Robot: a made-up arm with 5 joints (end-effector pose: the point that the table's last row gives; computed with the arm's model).
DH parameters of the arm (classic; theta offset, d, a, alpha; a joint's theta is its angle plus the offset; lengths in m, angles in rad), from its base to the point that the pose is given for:
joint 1: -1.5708 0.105 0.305 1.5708
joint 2: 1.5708 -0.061 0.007 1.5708
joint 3: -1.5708 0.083 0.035 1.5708
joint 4: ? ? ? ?
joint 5: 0 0.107 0.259 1.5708
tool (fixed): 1.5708 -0.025 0 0
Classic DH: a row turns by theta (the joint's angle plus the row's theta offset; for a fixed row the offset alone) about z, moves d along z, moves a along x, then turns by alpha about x.
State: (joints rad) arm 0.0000 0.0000 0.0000 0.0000 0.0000
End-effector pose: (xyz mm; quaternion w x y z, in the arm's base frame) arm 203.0 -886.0 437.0 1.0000 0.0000 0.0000 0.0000
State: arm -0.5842 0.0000 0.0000 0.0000 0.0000
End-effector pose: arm -319.3 -851.0 437.0 0.9576 0.0000 0.0000 -0.2880
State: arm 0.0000 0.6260 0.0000 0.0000 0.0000
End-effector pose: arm 203.0 -581.3 714.5 0.9514 -0.3079 0.0000 0.0000
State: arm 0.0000 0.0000 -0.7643 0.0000 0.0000
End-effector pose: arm 388.4 -886.0 248.3 0.9279 0.0000 0.3729 0.0000
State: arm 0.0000 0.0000 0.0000 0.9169 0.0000
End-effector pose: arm -234.2 -775.9 437.0 0.8967 0.0000 0.0000 -0.4426
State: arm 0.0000 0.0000 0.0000 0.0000 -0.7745
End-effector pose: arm 203.0 -829.6 625.3 0.9260 -0.3776 0.0000 0.0000
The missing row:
joint 4: 1.5708 -0.35 0.239 1.5708
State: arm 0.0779 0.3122 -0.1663 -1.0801 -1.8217
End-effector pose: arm 433.9 -177.4 665.6 0.4333 -0.7157 -0.3273 0.4393
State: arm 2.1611 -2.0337 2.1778 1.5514 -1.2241
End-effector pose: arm -119.8 -370.1 189.8 0.5687 0.0117 0.7880 -0.2358
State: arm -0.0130 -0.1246 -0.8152 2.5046 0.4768
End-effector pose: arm -10.3 -133.3 515.0 0.3804 -0.2746 -0.0288 -0.8827
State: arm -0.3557 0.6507 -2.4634 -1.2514 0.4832
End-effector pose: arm -427.3 -576.1 -193.1 0.2664 0.6521 0.6442 -0.2980
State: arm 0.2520 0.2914 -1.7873 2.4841 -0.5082
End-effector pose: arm 563.5 129.2 271.7 0.0293 0.7917 -0.2165 0.5705
